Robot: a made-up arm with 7 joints.
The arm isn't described. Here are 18 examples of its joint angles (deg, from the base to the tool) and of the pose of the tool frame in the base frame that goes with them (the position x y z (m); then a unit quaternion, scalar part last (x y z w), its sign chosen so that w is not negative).
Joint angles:
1: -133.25 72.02 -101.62 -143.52 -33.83 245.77 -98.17
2: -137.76 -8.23 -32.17 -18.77 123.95 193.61 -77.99
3: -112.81 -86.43 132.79 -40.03 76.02 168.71 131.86
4: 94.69 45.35 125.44 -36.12 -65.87 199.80 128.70
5: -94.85 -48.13 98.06 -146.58 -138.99 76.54 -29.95
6: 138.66 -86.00 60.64 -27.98 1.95 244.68 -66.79
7: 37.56 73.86 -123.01 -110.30 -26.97 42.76 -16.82
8: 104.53 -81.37 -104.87 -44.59 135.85 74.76 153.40
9: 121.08 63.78 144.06 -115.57 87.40 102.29 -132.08
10: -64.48 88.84 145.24 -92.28 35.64 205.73 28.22
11: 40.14 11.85 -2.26 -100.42 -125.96 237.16 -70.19
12: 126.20 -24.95 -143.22 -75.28 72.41 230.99 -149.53
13: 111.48 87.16 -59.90 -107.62 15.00 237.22 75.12
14: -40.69 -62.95 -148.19 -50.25 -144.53 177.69 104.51
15: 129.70 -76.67 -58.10 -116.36 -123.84 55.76 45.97
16: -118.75 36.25 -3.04 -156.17 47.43 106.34 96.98
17: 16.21 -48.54 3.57 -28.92 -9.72 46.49 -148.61
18: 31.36 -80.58 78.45 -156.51 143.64 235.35 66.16
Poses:
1: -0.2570 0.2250 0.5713 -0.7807 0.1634 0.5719 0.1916
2: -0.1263 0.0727 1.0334 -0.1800 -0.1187 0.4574 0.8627
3: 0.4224 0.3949 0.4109 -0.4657 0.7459 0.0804 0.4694
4: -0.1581 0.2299 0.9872 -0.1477 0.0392 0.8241 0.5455
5: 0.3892 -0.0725 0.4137 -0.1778 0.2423 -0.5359 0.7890
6: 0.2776 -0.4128 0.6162 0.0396 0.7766 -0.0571 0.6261
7: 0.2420 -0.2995 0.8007 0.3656 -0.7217 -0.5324 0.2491
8: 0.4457 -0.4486 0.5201 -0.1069 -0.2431 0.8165 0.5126
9: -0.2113 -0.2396 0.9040 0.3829 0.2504 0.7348 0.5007
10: 0.3693 -0.1540 0.8390 -0.0511 0.4368 -0.0598 0.8961
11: 0.3142 0.2833 0.6206 -0.5964 0.6915 0.3604 0.1906
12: 0.4017 -0.2393 0.6962 0.7144 -0.0218 0.2689 0.6457
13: 0.2489 0.3370 0.3259 -0.7019 -0.2985 -0.5145 0.3920
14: -0.5286 0.1642 0.4536 -0.0456 -0.7970 -0.1511 0.5830
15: 0.3684 0.2438 0.7644 0.8855 -0.0150 0.3464 0.3093
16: -0.1225 -0.1564 0.1966 0.5562 0.5191 0.5646 0.3200
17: -0.2251 -0.0561 1.0727 0.1624 0.8217 0.1946 0.5104
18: -0.0788 0.2396 0.5747 -0.2185 0.5643 -0.2599 0.7525
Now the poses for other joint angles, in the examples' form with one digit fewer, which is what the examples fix.
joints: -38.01 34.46 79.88 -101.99 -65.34 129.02 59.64
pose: 0.433 0.300 0.648 -0.952 -0.043 -0.301 0.029
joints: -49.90 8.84 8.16 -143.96 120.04 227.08 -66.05
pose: 0.205 -0.235 0.454 0.570 -0.754 0.055 0.322
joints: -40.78 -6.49 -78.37 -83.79 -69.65 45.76 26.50
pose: -0.298 -0.377 0.807 0.015 -0.840 -0.528 0.128
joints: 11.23 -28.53 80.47 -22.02 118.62 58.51 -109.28
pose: -0.314 0.114 1.031 0.795 -0.461 -0.075 0.387
